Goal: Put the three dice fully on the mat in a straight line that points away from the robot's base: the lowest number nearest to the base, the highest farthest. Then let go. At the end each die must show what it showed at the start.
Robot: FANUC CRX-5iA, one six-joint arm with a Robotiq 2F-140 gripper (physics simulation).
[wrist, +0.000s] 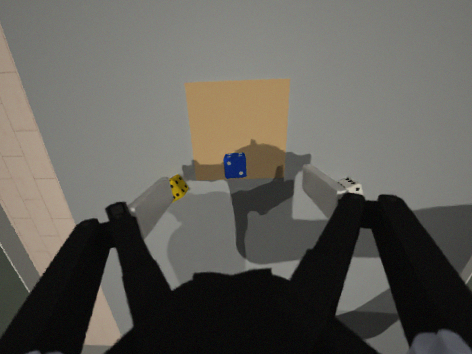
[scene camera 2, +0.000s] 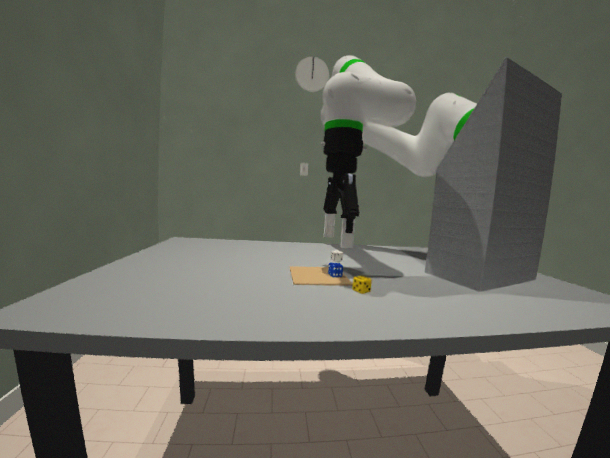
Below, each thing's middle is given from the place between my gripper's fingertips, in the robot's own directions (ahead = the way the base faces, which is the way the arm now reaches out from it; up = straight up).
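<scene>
Tan mat [scene camera 2: 300, 275]: my hand is 40 mm short of it and 90 mm above it.
</scene>
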